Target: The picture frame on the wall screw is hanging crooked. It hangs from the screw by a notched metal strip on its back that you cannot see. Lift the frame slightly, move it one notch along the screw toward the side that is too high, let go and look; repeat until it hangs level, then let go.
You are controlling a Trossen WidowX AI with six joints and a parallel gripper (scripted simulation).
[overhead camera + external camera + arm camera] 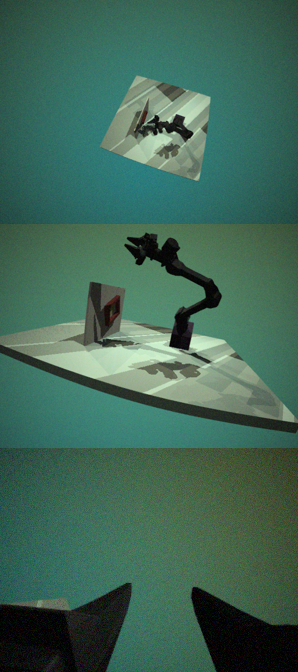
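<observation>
Right now the red picture frame is 8 cm ahead of my gripper tip, 24 cm to the right of it and 35 cm below it. From my gripper tip the other things lie so: grey wall panel: 10 cm ahead, 23 cm to the right, 36 cm below.
</observation>
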